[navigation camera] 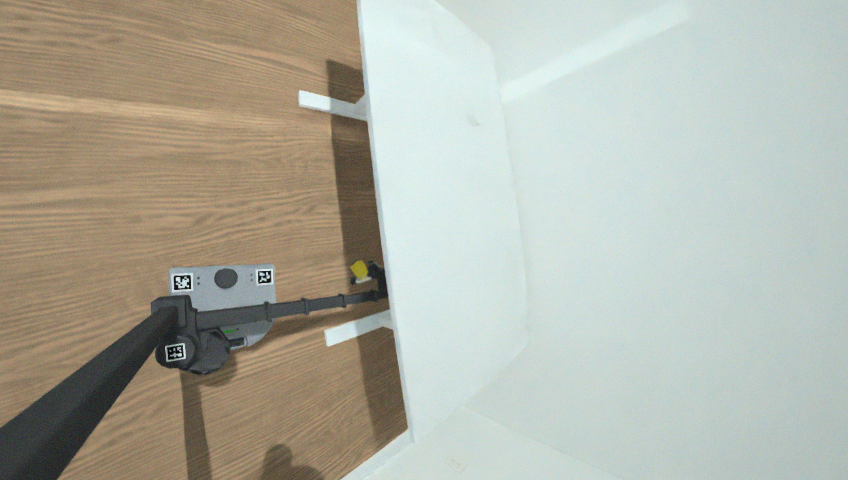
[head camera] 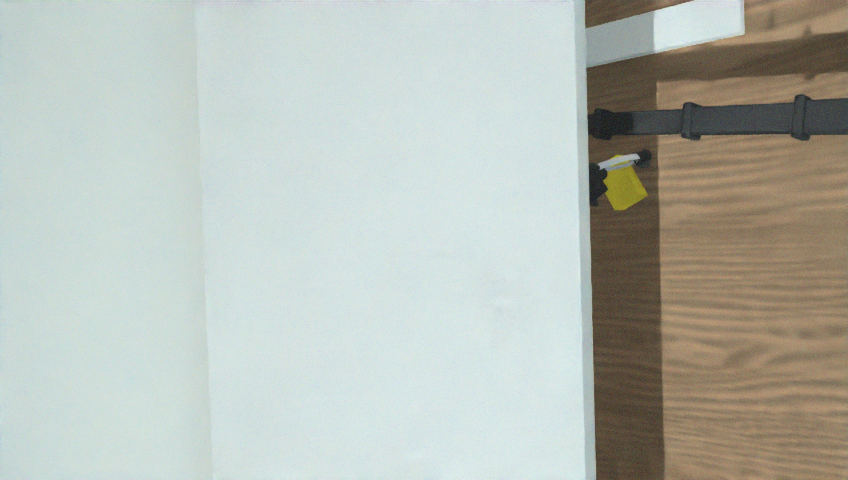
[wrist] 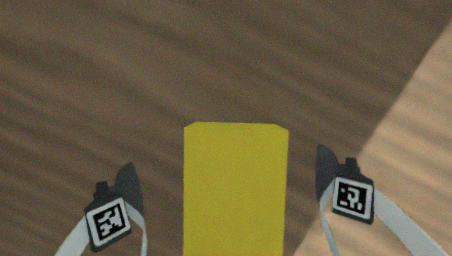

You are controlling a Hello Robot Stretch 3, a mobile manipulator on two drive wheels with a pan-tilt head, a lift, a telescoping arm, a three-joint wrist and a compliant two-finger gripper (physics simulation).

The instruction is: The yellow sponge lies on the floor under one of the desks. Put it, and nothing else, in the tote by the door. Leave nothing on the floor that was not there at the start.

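Places are measured from the robot's base along level axes (x left, y back, z up), in centimetres.
Pixels of known places: gripper, fingertip midpoint: point(navigation camera: 361, 271) point(head camera: 619, 179); robot's base at its link origin: point(navigation camera: 225, 277).
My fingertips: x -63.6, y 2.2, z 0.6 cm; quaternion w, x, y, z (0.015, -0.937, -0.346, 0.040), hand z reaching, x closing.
Ahead of a thing's pixels: the offset from my fingertips to its top centre. "*": to the spot under its first point. Level surfaces: height alone.
The yellow sponge {dx +1.1, dy -0.7, dz +4.0 cm} point(head camera: 624, 187) point(navigation camera: 358, 269) point(wrist: 235, 210) lies on the shaded floor at the desk's front edge. In the wrist view it is between the two fingers, with a gap on each side, a wider one on the left; its lower end is cut off by the frame. My gripper point(wrist: 227, 172) is open and holds nothing. In the head view a white finger crosses above the sponge's upper end, and the desk top hides part of the gripper. How high the fingertips are above the floor is hard to tell. The tote does not show.
The white desk top {dz +71.5 cm} point(head camera: 392, 237) point(navigation camera: 440, 208) overhangs part of my wrist. A white desk leg {* dx +14.3, dy +30.7, dz +2.0 cm} point(head camera: 696, 23) point(navigation camera: 357, 328) stands close beside my extended arm point(head camera: 743, 118) point(navigation camera: 288, 308). Another desk leg {* dx +21.8, dy -93.0, dz +2.0 cm} point(navigation camera: 324, 102) is farther along. Walls stand behind and beside the desk.
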